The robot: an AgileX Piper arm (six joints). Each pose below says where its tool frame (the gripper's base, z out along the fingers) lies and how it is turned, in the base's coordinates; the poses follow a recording.
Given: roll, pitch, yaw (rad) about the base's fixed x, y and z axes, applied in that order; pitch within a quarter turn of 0, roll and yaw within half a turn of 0; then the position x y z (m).
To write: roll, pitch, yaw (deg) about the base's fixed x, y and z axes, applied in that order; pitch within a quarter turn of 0, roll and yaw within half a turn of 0; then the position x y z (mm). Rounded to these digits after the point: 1 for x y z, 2 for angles.
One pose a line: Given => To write
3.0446 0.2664 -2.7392 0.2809 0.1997 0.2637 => 174.44 15.26 -156.94 280.9 199.7 263.7
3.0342 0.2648 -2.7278 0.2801 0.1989 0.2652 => 173.85 15.17 -156.29 280.1 198.9 265.2
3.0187 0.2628 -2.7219 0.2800 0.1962 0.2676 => 172.96 15.06 -155.95 280.0 196.2 267.6
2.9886 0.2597 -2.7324 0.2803 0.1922 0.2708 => 171.23 14.88 -156.55 280.3 192.2 270.8
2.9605 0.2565 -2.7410 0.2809 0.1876 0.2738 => 169.62 14.70 -157.05 280.9 187.6 273.8
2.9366 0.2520 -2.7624 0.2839 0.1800 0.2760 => 168.25 14.44 -158.27 283.9 180.0 276.0
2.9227 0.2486 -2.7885 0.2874 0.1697 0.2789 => 167.46 14.24 -159.77 287.4 169.7 278.9
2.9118 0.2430 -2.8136 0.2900 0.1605 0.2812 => 166.83 13.92 -161.21 290.0 160.5 281.2
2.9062 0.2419 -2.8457 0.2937 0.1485 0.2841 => 166.51 13.86 -163.05 293.7 148.5 284.1
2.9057 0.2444 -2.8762 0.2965 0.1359 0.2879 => 166.48 14.00 -164.79 296.5 135.9 287.9
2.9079 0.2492 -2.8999 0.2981 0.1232 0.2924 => 166.61 14.28 -166.15 298.1 123.2 292.4
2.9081 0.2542 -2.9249 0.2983 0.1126 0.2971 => 166.62 14.56 -167.58 298.3 112.6 297.1
